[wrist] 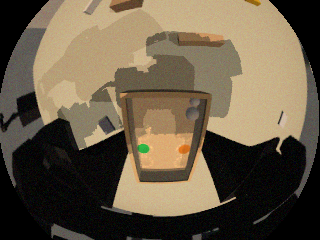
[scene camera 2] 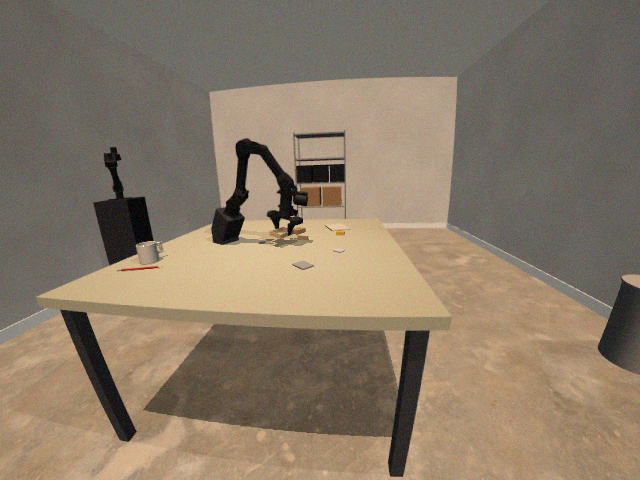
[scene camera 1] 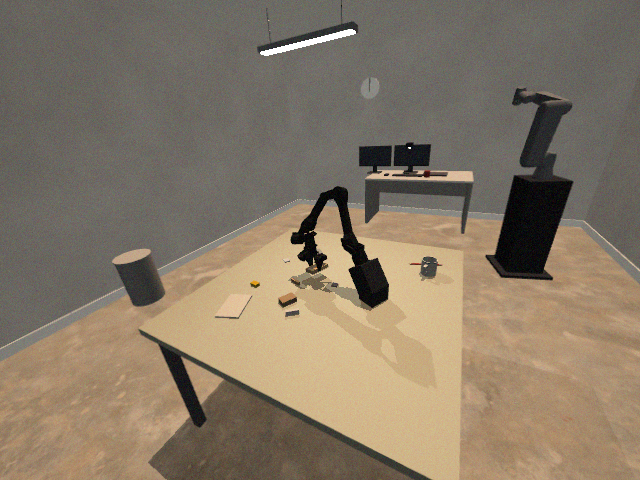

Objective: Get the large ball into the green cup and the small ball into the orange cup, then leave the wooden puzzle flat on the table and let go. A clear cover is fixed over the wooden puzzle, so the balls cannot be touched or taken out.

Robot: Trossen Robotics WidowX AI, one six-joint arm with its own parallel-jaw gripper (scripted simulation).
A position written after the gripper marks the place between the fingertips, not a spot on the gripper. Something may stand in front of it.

In view: the gripper (wrist: 164,132) and a wooden puzzle (wrist: 165,129).
